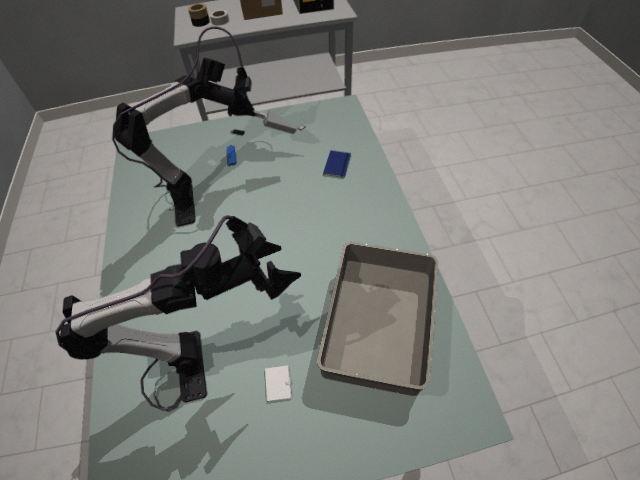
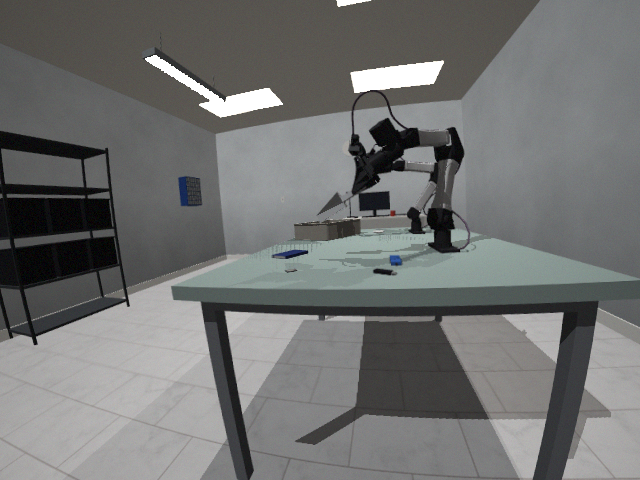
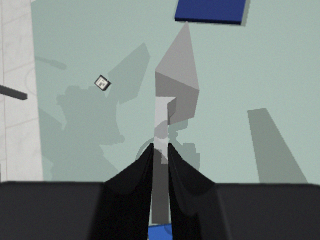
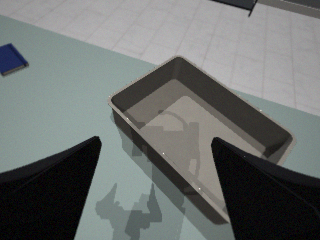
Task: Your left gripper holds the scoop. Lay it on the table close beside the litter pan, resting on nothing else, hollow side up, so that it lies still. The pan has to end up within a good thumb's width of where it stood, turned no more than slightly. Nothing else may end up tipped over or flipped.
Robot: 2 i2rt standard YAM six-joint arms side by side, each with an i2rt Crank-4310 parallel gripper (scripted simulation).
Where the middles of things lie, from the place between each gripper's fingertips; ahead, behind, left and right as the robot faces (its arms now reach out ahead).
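Scene:
My left hand [image 2: 352, 194] is 20 mm to the left of the grey scoop [image 3: 176, 84], 50 mm short of it and 30 mm above it. Going by their middles, the grey scoop is the nearest to my left hand of the things named here. The beige litter pan [image 1: 380, 323], counted from my left hand, is 240 mm ahead, 780 mm to the right and 180 mm below.
For my right hand [image 1: 290, 260], I find the beige litter pan 50 mm to the right of it, 230 mm ahead of it and 310 mm below it, while the grey scoop is 710 mm to the left of that hand, 40 mm ahead of it and 150 mm below it. By its middle, the beige litter pan is nearer to my right hand than to my left hand.

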